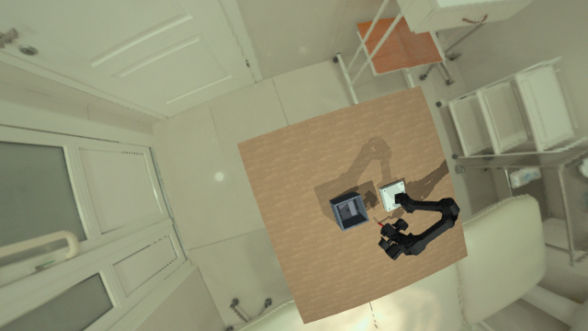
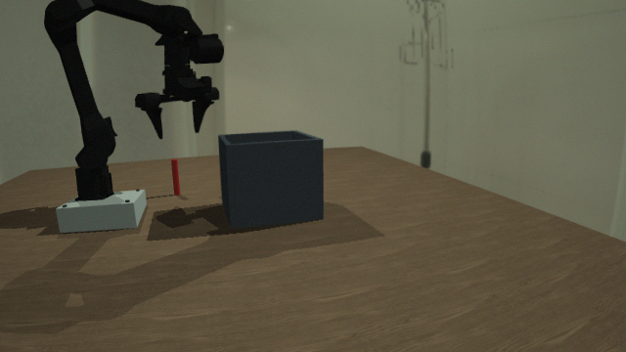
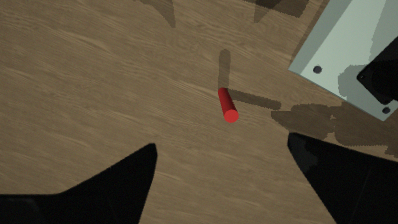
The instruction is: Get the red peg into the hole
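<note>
The red peg is 1 cm behind my gripper tip and 9 cm below it. The rest, counted from my gripper tip: grey plate (19 cm ahead, 15 cm to the right, 9 cm below).
</note>
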